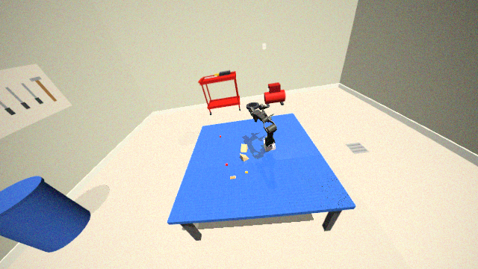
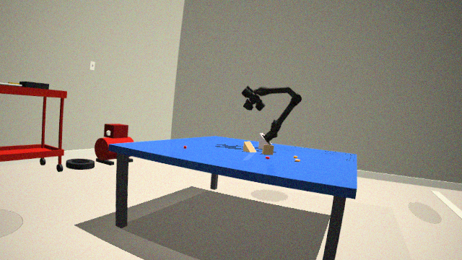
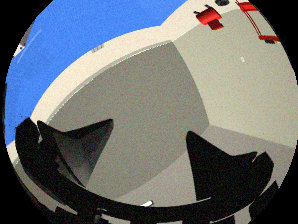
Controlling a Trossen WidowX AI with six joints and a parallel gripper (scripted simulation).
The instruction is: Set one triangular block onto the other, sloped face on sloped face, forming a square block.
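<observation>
The triangular block is 32 cm ahead of my gripper tip, 29 cm to the left of it and 33 cm below it. From my gripper tip the other things lie so: tan piece: 41 cm ahead, 50 cm to the left, 34 cm below; orange bit: 29 cm ahead, 46 cm to the left, 34 cm below.
</observation>
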